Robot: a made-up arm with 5 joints.
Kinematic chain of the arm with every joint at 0, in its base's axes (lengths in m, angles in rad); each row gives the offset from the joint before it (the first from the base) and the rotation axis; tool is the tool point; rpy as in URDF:
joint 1: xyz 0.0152 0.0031 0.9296 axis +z
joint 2: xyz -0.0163 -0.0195 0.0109 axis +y
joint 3: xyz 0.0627 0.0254 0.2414 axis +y
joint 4: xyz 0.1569 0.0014 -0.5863 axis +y
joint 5: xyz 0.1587 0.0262 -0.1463 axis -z
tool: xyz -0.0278 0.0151 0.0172 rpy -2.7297 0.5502 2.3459
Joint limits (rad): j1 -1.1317..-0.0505 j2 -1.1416..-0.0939 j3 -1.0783..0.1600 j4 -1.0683..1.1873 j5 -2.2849..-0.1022
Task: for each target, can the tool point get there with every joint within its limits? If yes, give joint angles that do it. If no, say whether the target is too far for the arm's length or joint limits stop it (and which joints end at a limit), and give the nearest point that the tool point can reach.
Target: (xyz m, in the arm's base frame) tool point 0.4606 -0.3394 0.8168
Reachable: yes | joints -0.7259 -0.5802 -0.0595 -0.2440 -0.3057
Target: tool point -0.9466 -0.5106 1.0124
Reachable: no: joint limits stop it (at a limit: joint 1, joint 2, joint 3, joint 4) | nearest point 0.1893 -0.3629 1.1050 | short by 1.149 m
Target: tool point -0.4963 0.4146 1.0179
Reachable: no: joint limits stop it (at a limit: joint 1, joint 2, joint 3, joint 4, joint 5) | nearest point 0.0765 0.0457 0.4280 | short by 0.901 m
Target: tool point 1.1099 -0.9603 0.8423
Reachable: no: too far | nearest point 0.6291 -0.5372 0.9961 | short by 0.659 m
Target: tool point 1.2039 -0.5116 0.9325
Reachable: no: too far | nearest point 0.7718 -0.3245 1.0266 | short by 0.480 m
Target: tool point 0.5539 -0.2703 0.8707
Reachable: yes | joints -0.4783 -0.1880 -0.3579 -0.7308 -1.6045
